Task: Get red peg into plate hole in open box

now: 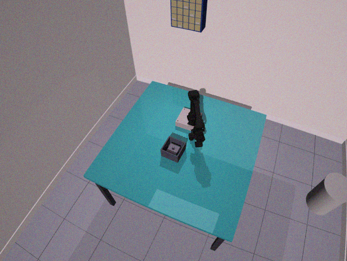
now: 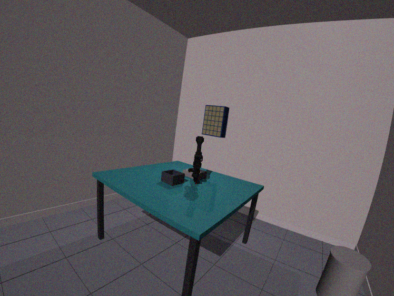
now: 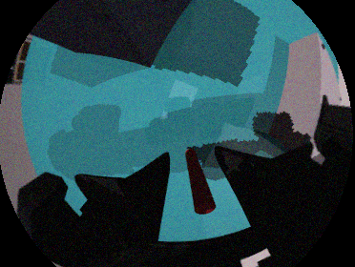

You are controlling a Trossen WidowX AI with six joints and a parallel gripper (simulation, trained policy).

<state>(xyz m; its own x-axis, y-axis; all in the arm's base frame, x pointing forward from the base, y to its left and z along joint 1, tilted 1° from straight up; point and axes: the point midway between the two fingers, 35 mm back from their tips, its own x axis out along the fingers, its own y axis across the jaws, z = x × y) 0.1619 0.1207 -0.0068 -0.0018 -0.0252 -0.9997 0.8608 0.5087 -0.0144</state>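
The red peg lies 20 mm above my gripper tip, 10 mm to the left of it and 10 mm behind it. From my gripper tip the other things lie so: grey plate: 160 mm ahead, 150 mm to the right, 20 mm above; then dark grey box: 160 mm ahead, 150 mm to the right.
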